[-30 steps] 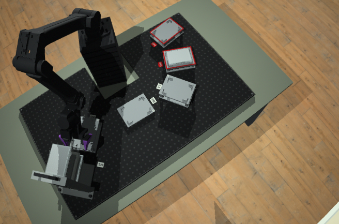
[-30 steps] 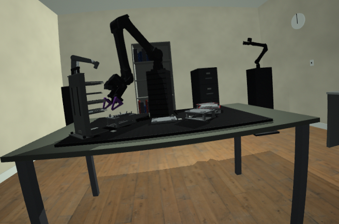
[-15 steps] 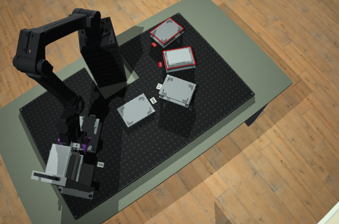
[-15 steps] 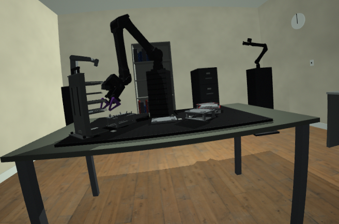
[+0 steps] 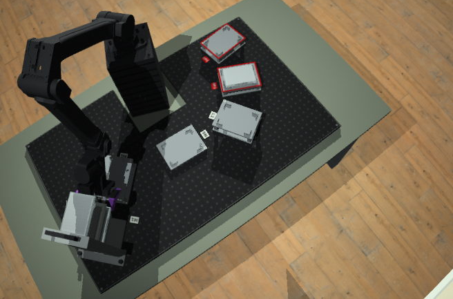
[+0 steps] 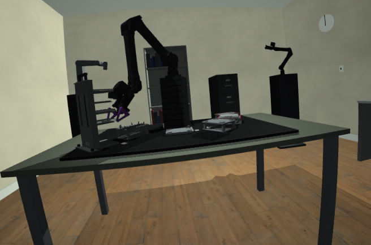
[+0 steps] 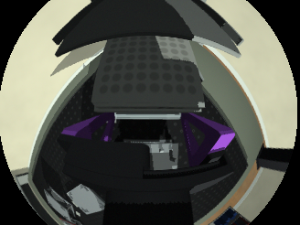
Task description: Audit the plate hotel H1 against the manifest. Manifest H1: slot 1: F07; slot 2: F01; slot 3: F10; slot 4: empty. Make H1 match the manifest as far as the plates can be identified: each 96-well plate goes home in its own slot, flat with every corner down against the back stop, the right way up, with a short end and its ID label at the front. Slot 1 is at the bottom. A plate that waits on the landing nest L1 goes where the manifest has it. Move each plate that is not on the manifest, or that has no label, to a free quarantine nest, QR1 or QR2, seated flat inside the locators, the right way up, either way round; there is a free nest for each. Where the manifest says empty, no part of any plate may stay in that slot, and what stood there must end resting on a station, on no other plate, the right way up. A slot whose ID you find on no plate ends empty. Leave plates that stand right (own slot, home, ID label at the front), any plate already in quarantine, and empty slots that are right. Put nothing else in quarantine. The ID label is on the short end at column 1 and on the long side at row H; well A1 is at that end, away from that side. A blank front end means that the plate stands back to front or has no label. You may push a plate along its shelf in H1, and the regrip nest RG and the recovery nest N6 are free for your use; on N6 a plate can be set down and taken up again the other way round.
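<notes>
My gripper is now 100 mm past the regrip nest RG, 70 mm to the right of it and 60 mm above it. Also, from my hand: plate hotel H1: 110 mm ahead, 80 mm to the right, 50 mm above; recovery nest N6: 360 mm to the left, 110 mm below, 110 mm behind; grey 96-well plate: 160 mm above, 50 mm ahead, 40 mm to the right.
</notes>
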